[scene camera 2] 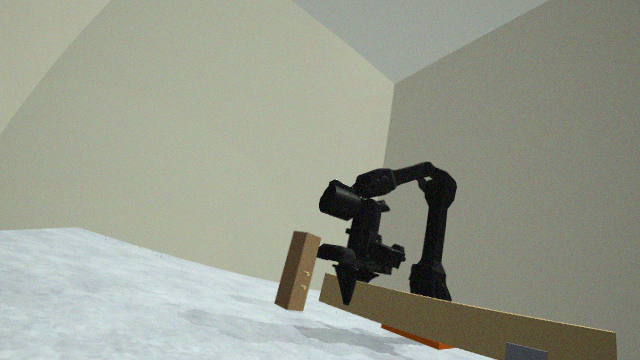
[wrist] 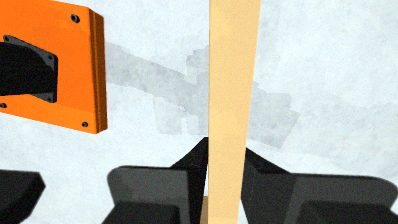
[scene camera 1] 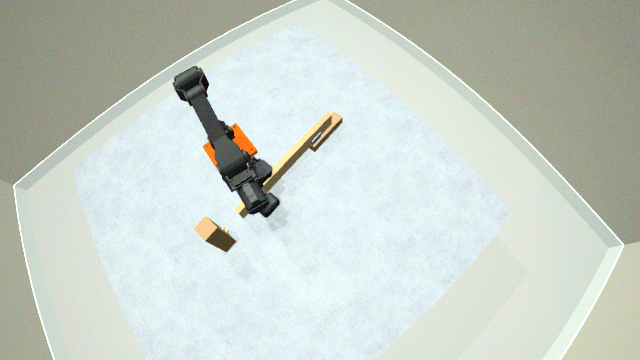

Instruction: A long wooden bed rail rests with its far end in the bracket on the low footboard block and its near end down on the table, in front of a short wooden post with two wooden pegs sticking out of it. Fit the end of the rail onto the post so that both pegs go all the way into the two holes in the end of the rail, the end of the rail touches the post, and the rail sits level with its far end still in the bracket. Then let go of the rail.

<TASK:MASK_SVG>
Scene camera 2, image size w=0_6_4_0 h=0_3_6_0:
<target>my gripper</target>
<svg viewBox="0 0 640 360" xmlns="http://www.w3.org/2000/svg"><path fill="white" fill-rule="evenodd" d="M361 223L352 224L351 228L346 228L346 233L350 234L347 248L325 243L318 248L316 257L339 262L338 265L333 264L332 267L336 270L343 303L346 306L349 306L356 281L369 283L370 280L379 277L374 272L391 275L393 267L399 269L400 263L406 260L404 246L393 244L392 247L382 244L381 235L378 234L379 229Z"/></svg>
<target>long wooden rail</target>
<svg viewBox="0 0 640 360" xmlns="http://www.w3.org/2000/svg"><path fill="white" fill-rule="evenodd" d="M318 300L371 321L382 323L383 325L438 343L463 349L464 351L494 358L495 360L505 359L506 342L548 352L548 360L617 360L616 333L608 330L593 329L541 318L532 318L530 316L504 313L502 311L499 312L456 302L453 303L356 281L349 306L346 306L343 303L336 275L325 273Z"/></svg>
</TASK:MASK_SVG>
